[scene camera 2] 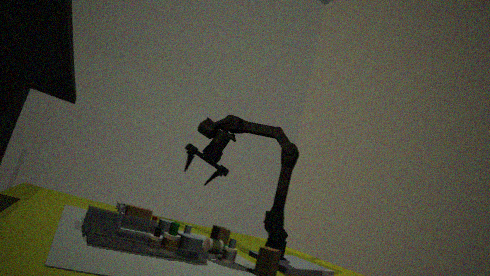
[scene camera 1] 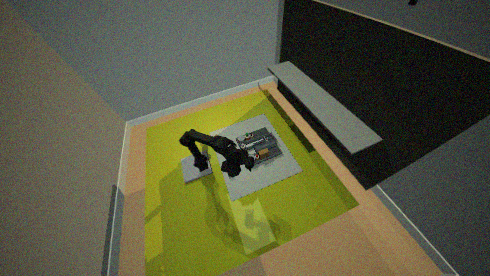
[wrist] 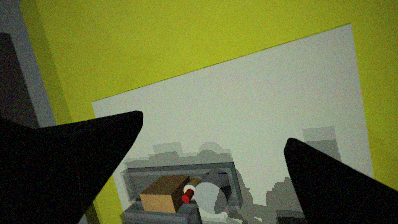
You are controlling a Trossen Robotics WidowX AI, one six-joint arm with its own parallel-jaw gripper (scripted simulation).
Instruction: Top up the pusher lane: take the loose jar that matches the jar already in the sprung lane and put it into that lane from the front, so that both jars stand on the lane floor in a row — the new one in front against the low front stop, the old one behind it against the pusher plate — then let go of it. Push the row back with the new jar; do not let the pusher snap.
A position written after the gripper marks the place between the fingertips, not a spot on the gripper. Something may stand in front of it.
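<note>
Gripper [scene camera 2: 194, 178] open, holding nothing. Same gripper [wrist: 213, 131]. Also there: grey ledge [scene camera 1: 345, 127].
</note>
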